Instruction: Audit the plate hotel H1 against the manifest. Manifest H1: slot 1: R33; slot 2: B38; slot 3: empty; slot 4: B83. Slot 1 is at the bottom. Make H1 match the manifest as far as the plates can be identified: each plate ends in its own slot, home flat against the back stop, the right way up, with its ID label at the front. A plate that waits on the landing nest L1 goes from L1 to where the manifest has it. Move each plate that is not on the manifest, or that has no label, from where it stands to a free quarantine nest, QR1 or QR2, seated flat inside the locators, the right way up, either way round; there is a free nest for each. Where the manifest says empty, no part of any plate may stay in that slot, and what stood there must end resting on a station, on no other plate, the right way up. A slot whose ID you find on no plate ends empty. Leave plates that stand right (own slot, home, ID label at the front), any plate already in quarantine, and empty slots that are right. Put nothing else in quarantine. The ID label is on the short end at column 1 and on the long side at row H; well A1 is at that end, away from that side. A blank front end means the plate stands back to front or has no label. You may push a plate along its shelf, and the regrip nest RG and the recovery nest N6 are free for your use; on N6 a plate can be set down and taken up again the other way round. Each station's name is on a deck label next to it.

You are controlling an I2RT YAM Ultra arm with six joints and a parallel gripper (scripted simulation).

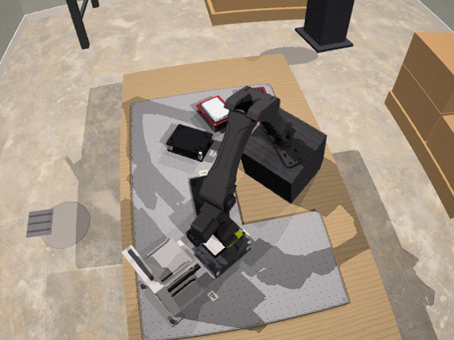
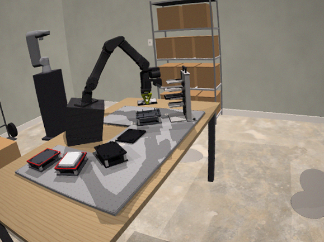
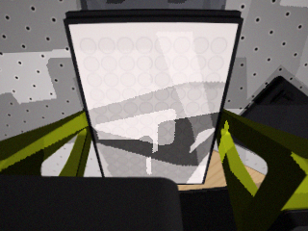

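Now: hand 90 mm above the regrip nest. Also, from my hand: RG deck label 140 mm below, 100 mm behind, 40 mm to the right; then H1 deck label 140 mm to the left, 140 mm below, 90 mm ahead; then dark well plate 170 mm ahead, 70 mm to the left, 10 mm above.
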